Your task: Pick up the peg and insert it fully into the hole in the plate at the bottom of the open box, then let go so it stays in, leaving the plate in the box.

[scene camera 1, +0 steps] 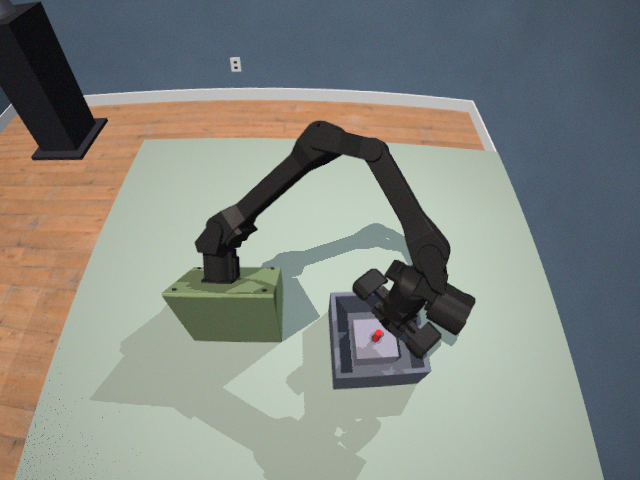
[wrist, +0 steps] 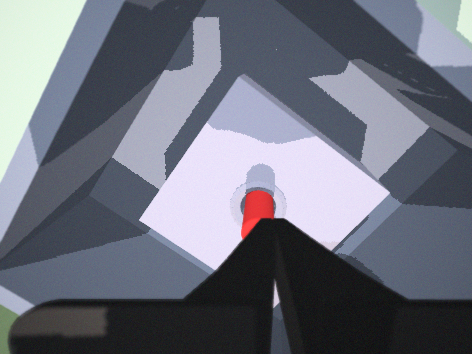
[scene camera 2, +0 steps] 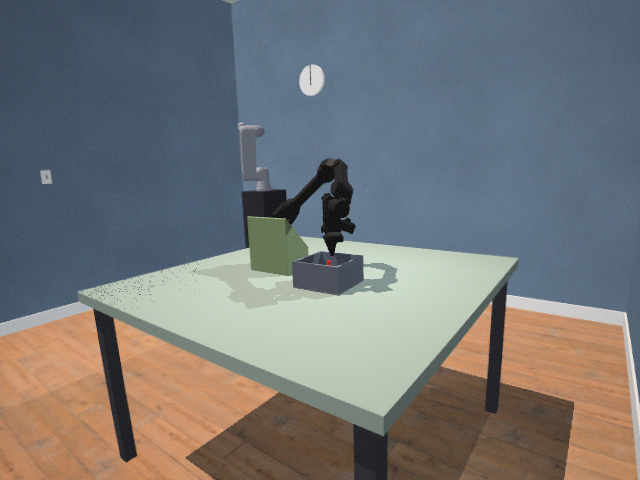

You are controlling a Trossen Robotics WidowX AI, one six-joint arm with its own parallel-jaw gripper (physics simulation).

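Places are measured from the arm's base along level axes (x back, y right, z up), in millimetres.
Pixels of known places: gripper, fingertip midpoint: (scene camera 1: 386,327) (wrist: 271,230) (scene camera 2: 332,255); arm's base, link origin: (scene camera 1: 221,279) (scene camera 2: 275,231).
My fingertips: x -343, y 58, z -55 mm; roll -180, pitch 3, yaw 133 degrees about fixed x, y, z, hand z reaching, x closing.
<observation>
For each thing: its middle in the pictures, then the offset to it from my fingertips. Level surfaces: height alone.
- red peg, body centre: (wrist: 259,195) (scene camera 1: 375,339) (scene camera 2: 329,271) dz -60, dx +13, dy +5 mm
- pale plate, body centre: (wrist: 258,189) (scene camera 1: 373,341) dz -73, dx +14, dy +6 mm
- open grey-blue box, body centre: (wrist: 258,199) (scene camera 1: 375,339) (scene camera 2: 328,271) dz -59, dx +14, dy +6 mm
- pale green table, surface height: dz -108 mm
The red peg (scene camera 1: 377,335) (scene camera 2: 328,262) (wrist: 258,207) stands in the hole at the middle of the pale plate (scene camera 1: 366,352) (wrist: 200,175), and part of it sticks up above the plate's face. How deep it sits is hidden. The plate lies at the bottom of the open grey-blue box (scene camera 1: 382,381) (scene camera 2: 315,277) (wrist: 75,280). My gripper (scene camera 1: 388,320) (scene camera 2: 331,253) (wrist: 271,230) is shut and empty, with its tips above the plate close to the peg. In the wrist view the dark fingers cover a little of the peg's upper end and the plate's near corner.
The box walls surround the plate and my fingertips. The green base block (scene camera 1: 237,317) (scene camera 2: 268,245) carries the arm and stands beside the box on the pale green table (scene camera 1: 491,387) (scene camera 2: 361,335). A dark pedestal (scene camera 1: 46,77) (scene camera 2: 263,201) stands beyond the table.
</observation>
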